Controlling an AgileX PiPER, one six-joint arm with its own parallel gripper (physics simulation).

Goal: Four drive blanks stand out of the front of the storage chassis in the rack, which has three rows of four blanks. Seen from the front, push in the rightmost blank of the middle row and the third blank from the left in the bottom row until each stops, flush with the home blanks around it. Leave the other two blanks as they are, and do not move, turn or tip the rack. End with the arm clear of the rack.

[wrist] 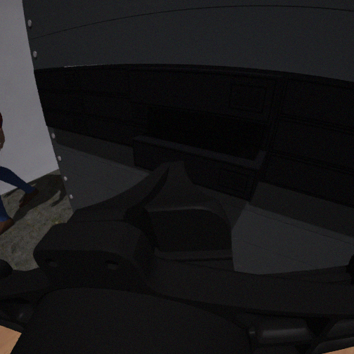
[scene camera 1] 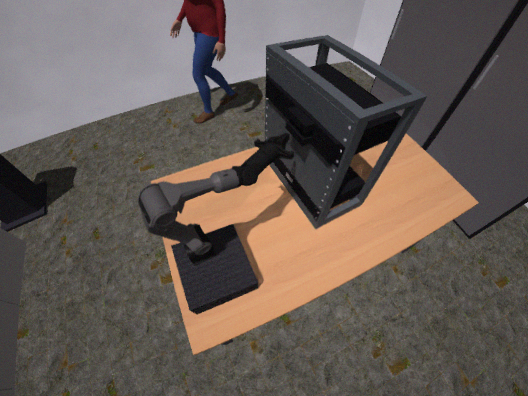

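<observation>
The rack [scene camera 1: 306, 81] [wrist: 200, 37] stands upright on the table with the black storage chassis [scene camera 1: 327, 148] across its front. In the wrist view, the top blank [wrist: 190, 92] and bottom blank [wrist: 200, 167] of the third column stand out, with a dark recess between them. The rightmost middle blank [wrist: 315, 139] looks level with those above and below it. The blanks at the left are too dark to judge. My gripper [scene camera 1: 286, 137] [wrist: 175, 175] is shut and empty, its tip in front of and slightly below the protruding bottom blank; contact cannot be told.
The arm's black base block [scene camera 1: 220, 275] sits at the near left of the wooden table [scene camera 1: 310, 265]. A person [scene camera 1: 205, 55] stands behind the table's left side. Tall dark cabinets [scene camera 1: 425, 65] stand beyond the rack.
</observation>
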